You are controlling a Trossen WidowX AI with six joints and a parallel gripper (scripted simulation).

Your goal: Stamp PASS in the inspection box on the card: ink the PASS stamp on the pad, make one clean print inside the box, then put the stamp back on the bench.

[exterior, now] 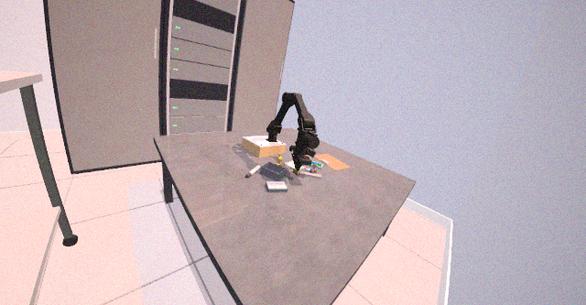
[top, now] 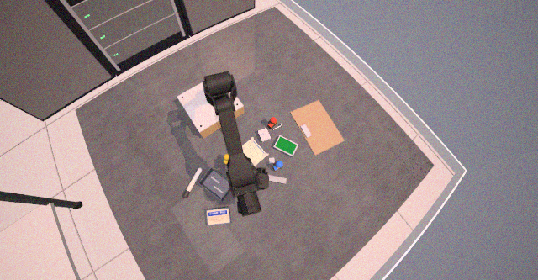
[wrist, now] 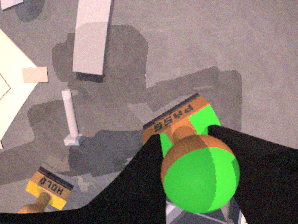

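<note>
Right now my gripper tip is right at the green stamp. Round my gripper tip: grey ruler 11 cm to the left, 5 cm below; then tray 10 cm to the right, 7 cm behind, 4 cm below; then yellow stamp 14 cm behind, 4 cm below, 2 cm to the right.
</note>
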